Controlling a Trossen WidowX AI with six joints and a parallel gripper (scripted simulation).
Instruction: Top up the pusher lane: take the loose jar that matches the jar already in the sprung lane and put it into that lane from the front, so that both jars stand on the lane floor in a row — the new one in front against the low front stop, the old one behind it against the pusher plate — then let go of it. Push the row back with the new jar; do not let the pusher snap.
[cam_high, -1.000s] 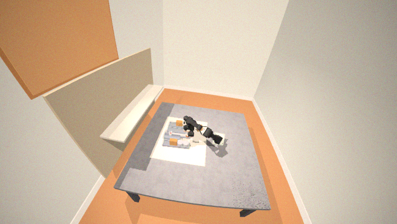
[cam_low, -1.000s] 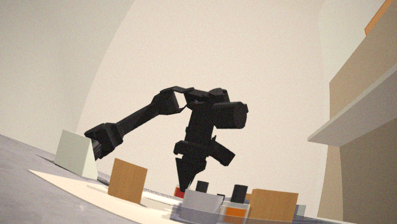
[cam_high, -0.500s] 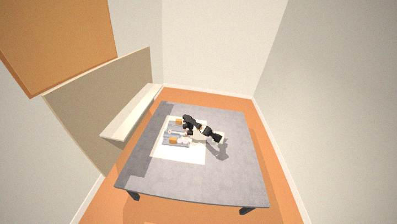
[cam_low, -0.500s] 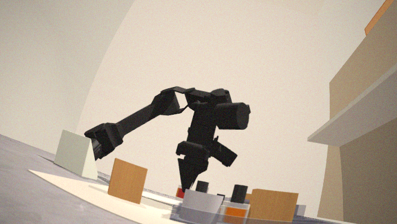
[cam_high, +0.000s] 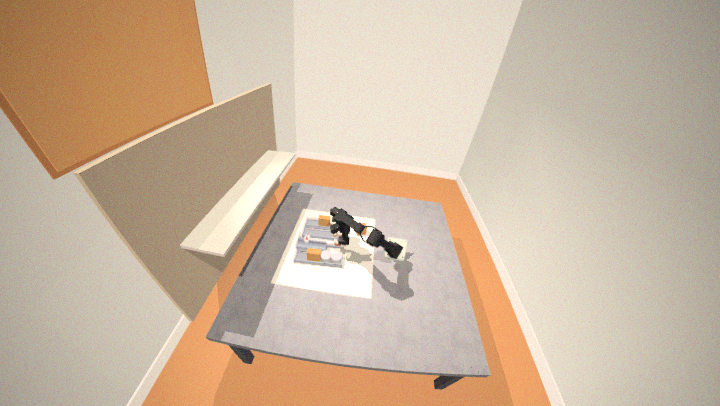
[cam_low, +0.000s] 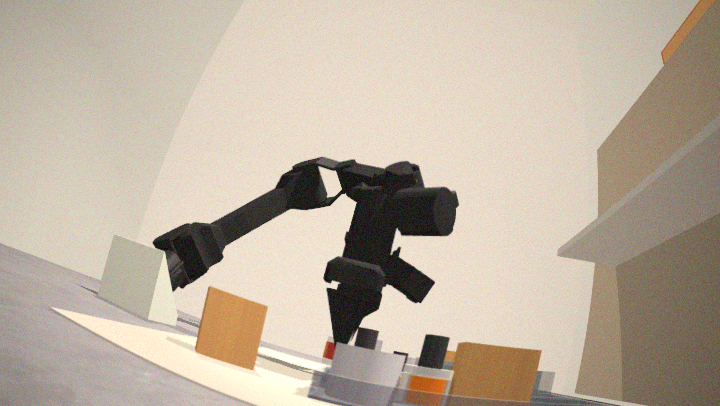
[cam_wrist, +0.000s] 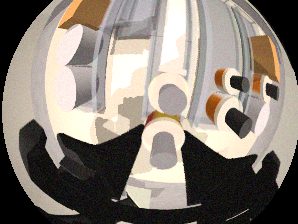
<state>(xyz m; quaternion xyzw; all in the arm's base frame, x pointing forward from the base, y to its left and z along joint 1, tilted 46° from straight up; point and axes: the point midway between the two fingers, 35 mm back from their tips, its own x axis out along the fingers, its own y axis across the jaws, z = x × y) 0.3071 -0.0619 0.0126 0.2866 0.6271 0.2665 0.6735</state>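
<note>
The pusher rack lies 17 cm ahead of my gripper tip, 3 cm to the left of it and 3 cm below it.
</note>
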